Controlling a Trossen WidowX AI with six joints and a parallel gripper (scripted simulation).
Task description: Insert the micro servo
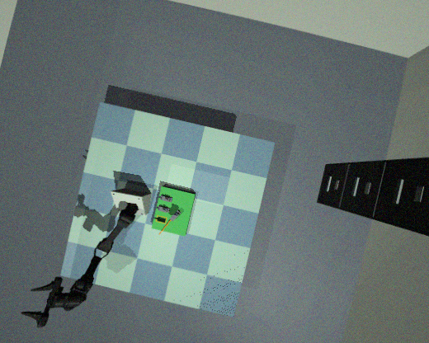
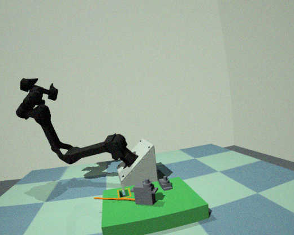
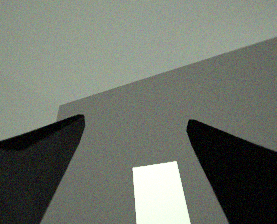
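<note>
Now: the green deck 55 cm ahead of my gripper tip, 33 cm to the left of it and 51 cm below it.
</note>
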